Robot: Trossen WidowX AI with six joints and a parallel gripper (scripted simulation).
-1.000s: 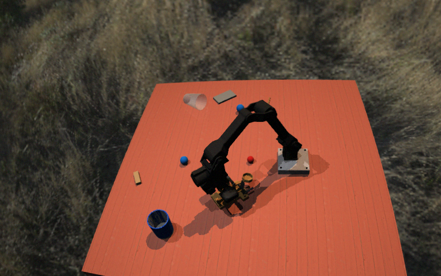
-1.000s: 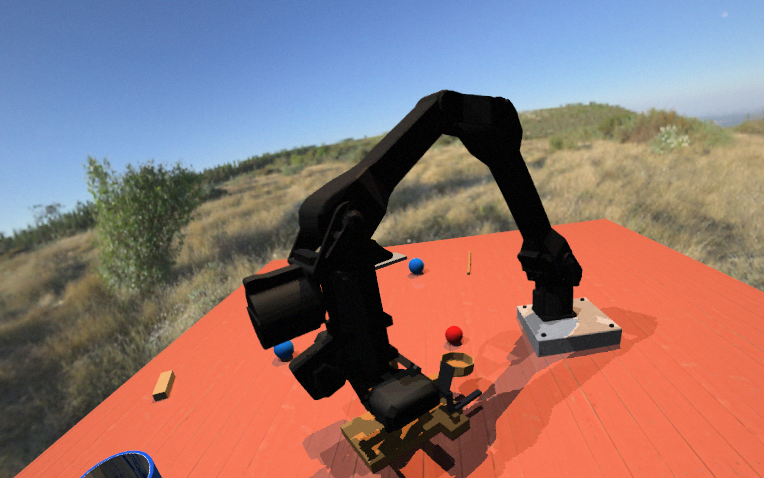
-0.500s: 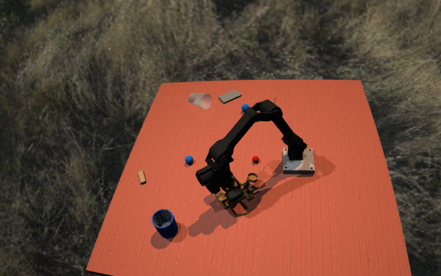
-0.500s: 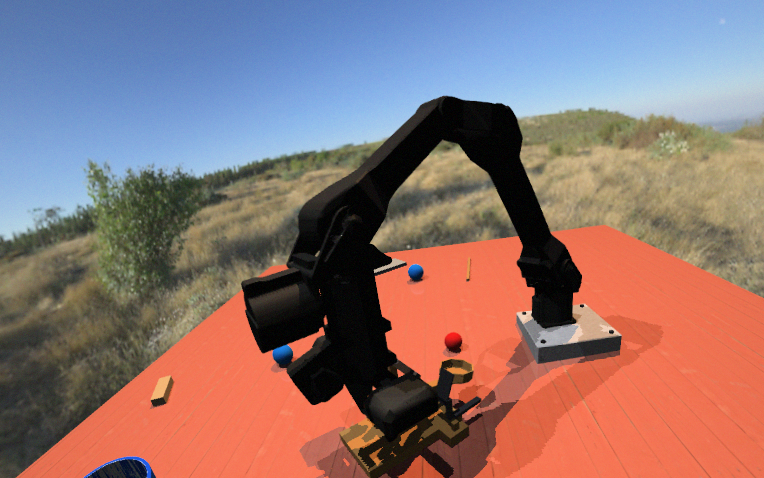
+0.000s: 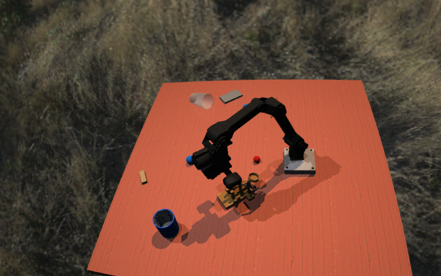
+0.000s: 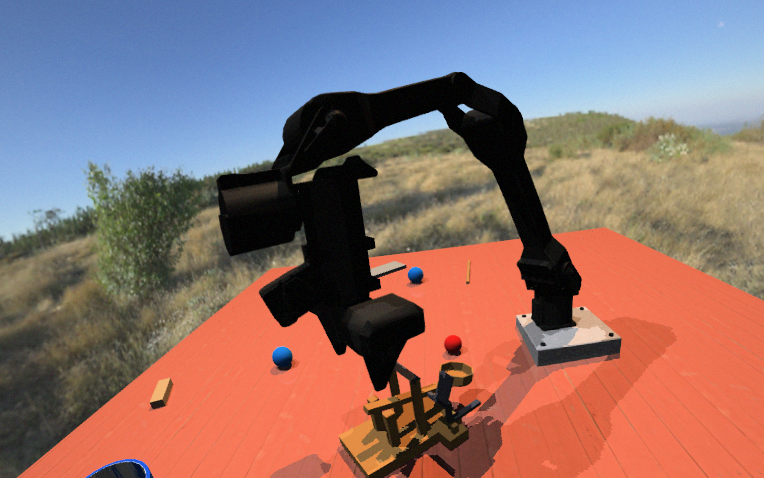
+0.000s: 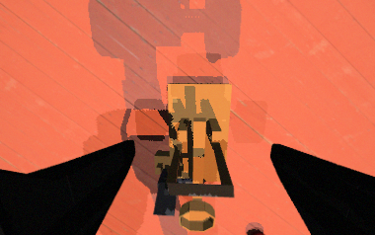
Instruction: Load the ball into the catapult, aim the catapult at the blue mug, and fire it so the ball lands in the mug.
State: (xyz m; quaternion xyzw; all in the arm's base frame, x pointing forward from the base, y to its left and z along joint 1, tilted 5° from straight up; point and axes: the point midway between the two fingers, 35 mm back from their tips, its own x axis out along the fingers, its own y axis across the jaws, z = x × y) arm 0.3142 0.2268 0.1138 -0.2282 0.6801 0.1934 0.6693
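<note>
Right now my gripper tip is 21 cm to the left of the red ball, 12 cm past it and 11 cm above it. From my gripper tip the other things lie so: wooden catapult 8 cm below, 7 cm behind, 4 cm to the right; blue mug 24 cm ahead, 16 cm to the left, 10 cm below; small wooden block 42 cm ahead, 13 cm to the right, 12 cm below.
</note>
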